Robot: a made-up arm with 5 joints.
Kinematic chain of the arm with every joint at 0, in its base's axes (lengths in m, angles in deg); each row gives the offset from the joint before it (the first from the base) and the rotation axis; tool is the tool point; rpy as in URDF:
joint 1: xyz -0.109 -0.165 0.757 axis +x
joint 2: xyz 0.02 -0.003 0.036 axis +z
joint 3: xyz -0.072 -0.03 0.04 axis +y
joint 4: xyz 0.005 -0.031 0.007 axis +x
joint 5: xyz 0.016 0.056 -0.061 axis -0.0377 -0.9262 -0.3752
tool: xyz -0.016 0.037 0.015 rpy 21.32 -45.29 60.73
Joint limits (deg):
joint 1: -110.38..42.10
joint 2: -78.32..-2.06
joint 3: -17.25..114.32
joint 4: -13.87..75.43
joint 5: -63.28..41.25
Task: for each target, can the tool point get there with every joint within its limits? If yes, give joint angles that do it. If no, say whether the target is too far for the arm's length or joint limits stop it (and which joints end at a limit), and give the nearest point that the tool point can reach.
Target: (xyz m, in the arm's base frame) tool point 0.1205 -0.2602 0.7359
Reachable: no: joint limits stop it (at a limit: joint 1, joint 2, joint 5) | nearest point -0.0602 -0.2085 0.8057 | short by 0.200 m
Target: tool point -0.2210 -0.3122 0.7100
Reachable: no: joint limits stop it (at a limit: joint 1, joint 4, joint 5) | nearest point -0.1721 -0.1757 0.6982 | short by 0.145 m
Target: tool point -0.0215 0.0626 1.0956
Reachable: no: too far | nearest point -0.0890 -0.0624 0.9096 | short by 0.234 m
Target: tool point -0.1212 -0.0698 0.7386
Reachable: yes | joints -64.98 -28.82 53.90 27.20 -25.71
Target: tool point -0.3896 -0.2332 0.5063
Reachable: no: too far | nearest point -0.1979 -0.1366 0.6485 | short by 0.257 m
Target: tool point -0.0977 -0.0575 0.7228
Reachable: yes | joints -85.07 -23.62 50.63 53.96 28.36
